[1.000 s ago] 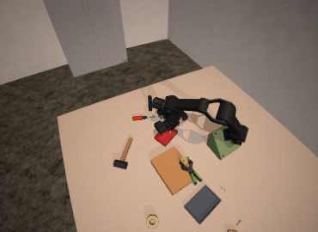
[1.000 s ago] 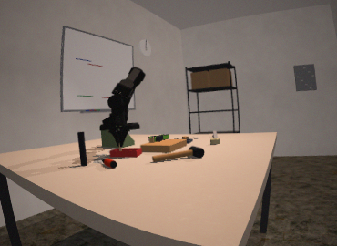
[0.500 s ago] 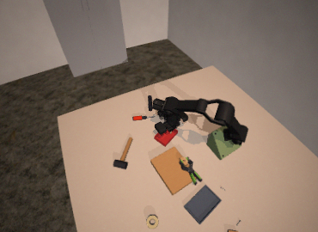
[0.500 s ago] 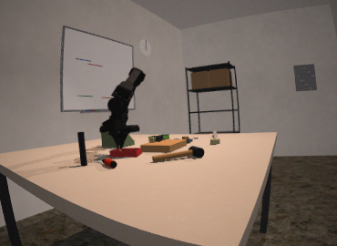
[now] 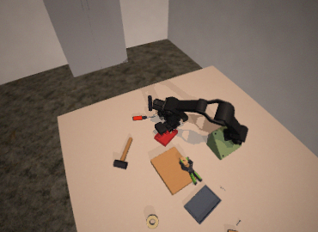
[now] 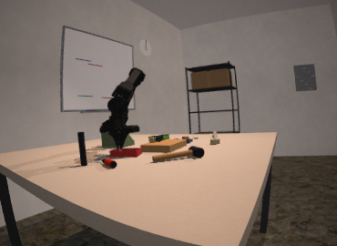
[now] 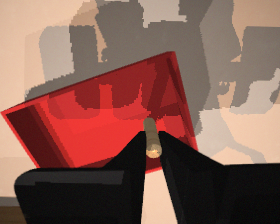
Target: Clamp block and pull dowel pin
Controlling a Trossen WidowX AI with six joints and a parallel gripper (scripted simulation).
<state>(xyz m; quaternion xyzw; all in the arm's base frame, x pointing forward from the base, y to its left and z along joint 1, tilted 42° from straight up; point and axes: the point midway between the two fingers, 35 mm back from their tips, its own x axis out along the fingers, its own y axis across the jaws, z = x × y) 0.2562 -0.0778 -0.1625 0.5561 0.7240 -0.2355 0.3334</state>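
The dowel pin lies 4 cm below my hand. From my hand the other things lie so: red tray: 3 cm ahead, 1 cm to the left, 5 cm below; then wooden board: 7 cm ahead, 22 cm to the left, 5 cm below; then wooden block: 2 cm ahead, 21 cm to the left, 2 cm below.
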